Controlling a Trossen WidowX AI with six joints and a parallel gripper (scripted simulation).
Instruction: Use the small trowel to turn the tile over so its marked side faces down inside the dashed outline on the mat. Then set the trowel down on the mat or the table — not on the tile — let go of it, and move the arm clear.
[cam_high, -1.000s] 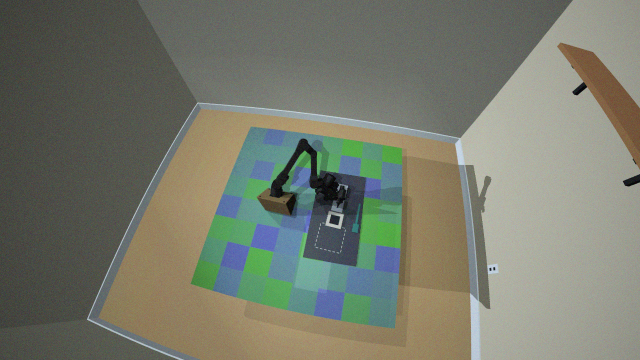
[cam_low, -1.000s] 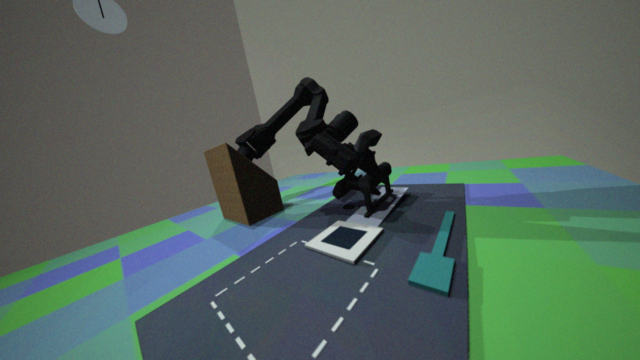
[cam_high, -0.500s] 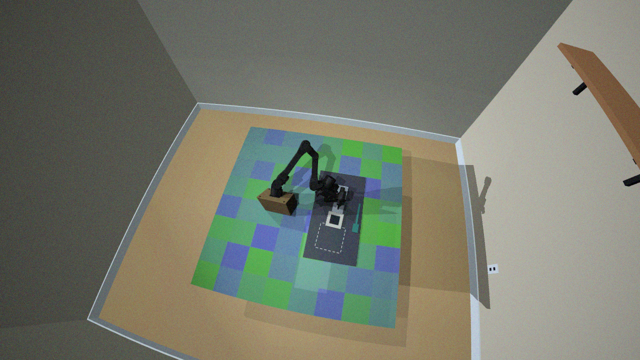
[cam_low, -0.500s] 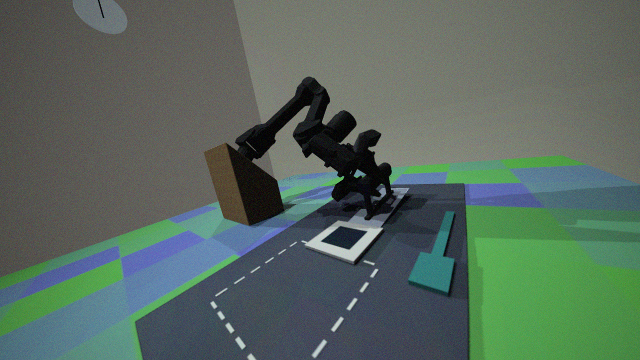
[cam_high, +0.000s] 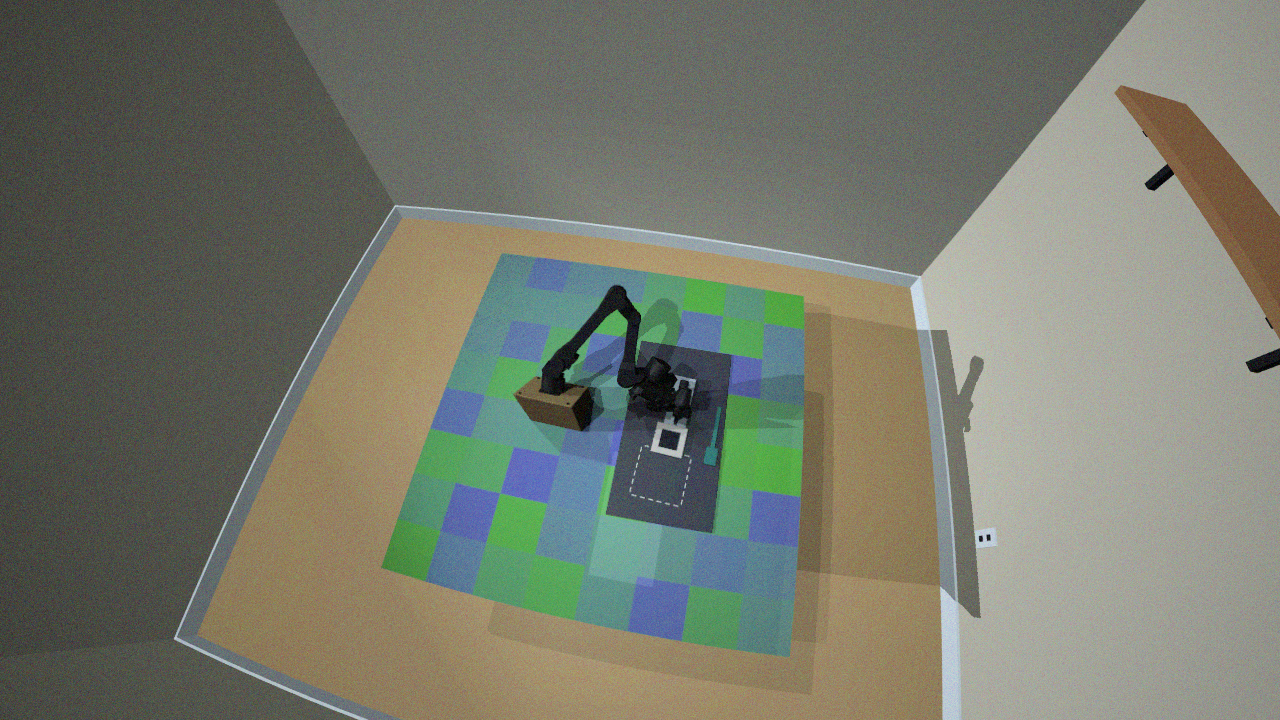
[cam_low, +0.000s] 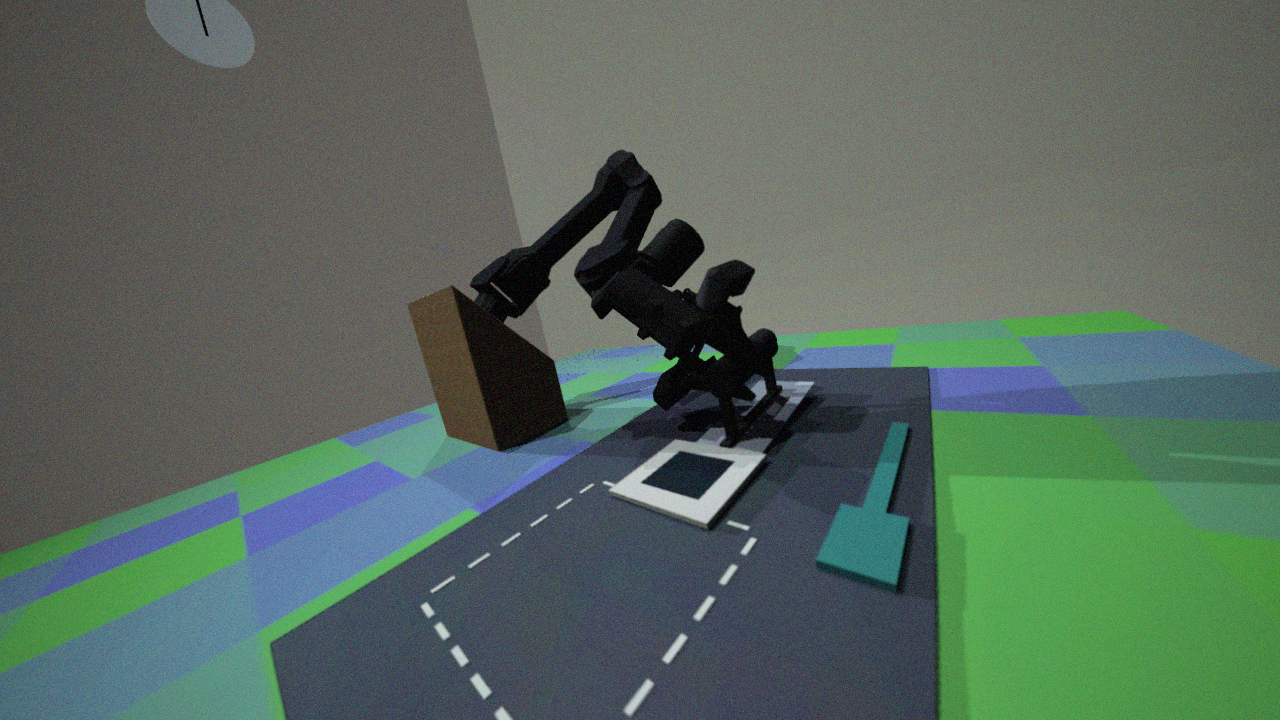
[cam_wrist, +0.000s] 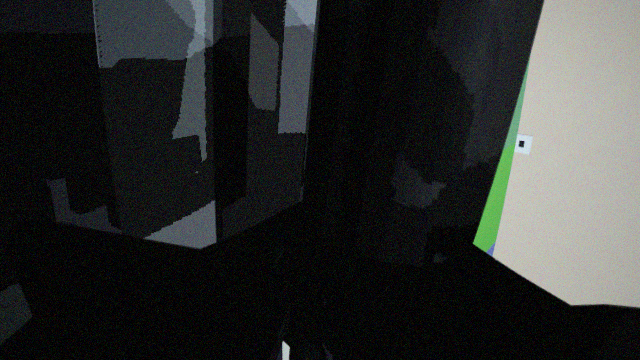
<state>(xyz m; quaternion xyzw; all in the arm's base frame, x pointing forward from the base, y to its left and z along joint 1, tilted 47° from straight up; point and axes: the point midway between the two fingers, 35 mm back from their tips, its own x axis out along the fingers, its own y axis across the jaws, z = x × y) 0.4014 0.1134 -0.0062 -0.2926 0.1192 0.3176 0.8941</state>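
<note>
The dark mat is 80 mm below my gripper tip, 60 mm to the right of it and 30 mm behind it. The rest, counted from my gripper tip: tile: 110 mm to the right, 50 mm below, 40 mm behind; teal trowel: 110 mm ahead, 80 mm to the right, 50 mm below.
</note>
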